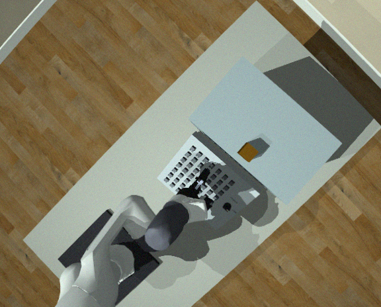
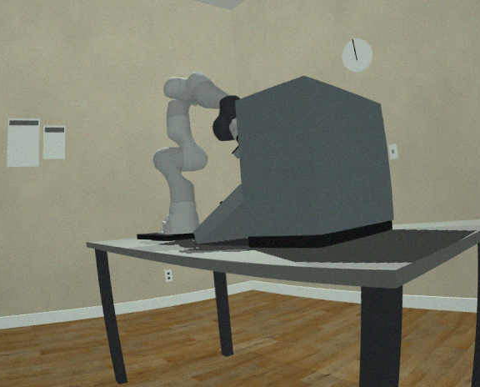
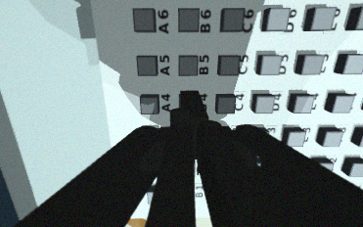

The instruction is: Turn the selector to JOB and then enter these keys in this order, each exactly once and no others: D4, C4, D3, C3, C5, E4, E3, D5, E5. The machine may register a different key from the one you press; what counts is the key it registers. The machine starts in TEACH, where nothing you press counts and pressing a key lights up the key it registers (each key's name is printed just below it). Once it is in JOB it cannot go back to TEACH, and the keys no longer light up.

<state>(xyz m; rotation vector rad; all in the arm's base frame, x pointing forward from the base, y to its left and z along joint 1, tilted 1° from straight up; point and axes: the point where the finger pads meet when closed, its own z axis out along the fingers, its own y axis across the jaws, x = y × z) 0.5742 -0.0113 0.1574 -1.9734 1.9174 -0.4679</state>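
My hand is 50 mm above the key C5, 30 mm to the left of it and 10 mm past it. Also, from my hand: D5 key: 60 mm below, 40 mm to the right, 40 mm behind; key D6: 70 mm to the right, 60 mm below, 40 mm behind; key D4: 60 mm below, 40 mm behind.
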